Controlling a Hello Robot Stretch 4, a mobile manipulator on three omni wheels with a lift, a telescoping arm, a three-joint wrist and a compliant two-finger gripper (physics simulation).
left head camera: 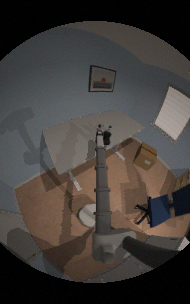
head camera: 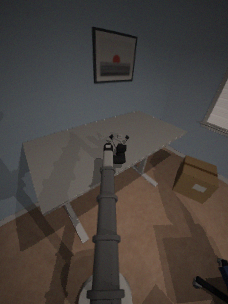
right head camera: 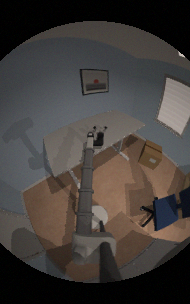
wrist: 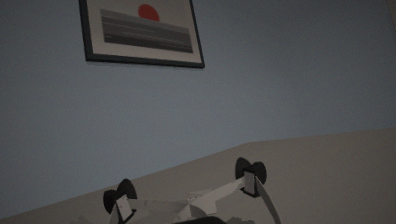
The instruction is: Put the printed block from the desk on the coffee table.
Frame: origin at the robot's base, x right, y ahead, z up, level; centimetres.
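Seen in the pictures: gripper, between the fingertips: [left head camera: 104,125] [head camera: 119,135] [right head camera: 99,126] [wrist: 186,181]; robot's base, origin of its link: [left head camera: 91,214] [right head camera: 94,215].
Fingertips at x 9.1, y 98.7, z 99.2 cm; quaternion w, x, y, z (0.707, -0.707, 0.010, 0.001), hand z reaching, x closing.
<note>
Offsets run from my fingertips to a thing's top centre. "pt": to the spot under its first point. Level surfaces: height alone.
The white-grey desk @(dz -7.0 cm) [head camera: 155,127] [left head camera: 60,142] [right head camera: 60,145] [wrist: 330,175] stands against the blue wall. My gripper [head camera: 119,137] [left head camera: 104,126] [right head camera: 100,128] [wrist: 186,181] is open over the desk, its two dark fingertips wide apart. In the wrist view a small pale block [wrist: 204,196] shows low between the fingers, partly hidden behind the finger strips and the dark gripper body. It appears to be the printed block, and neither fingertip touches it. In the head views it is too small to make out clearly. I cannot identify the coffee table in these views.
A cardboard box @(dx +123.0, dy +18.8, dz -61.3 cm) [head camera: 196,180] [left head camera: 145,156] [right head camera: 150,154] stands on the floor right of the desk. A blue office chair @(pt dx +96.9, dy -110.5, dz -55.0 cm) [left head camera: 160,209] [right head camera: 166,212] stands at the lower right. A framed picture [head camera: 114,56] [wrist: 145,30] hangs on the wall behind the desk.
</note>
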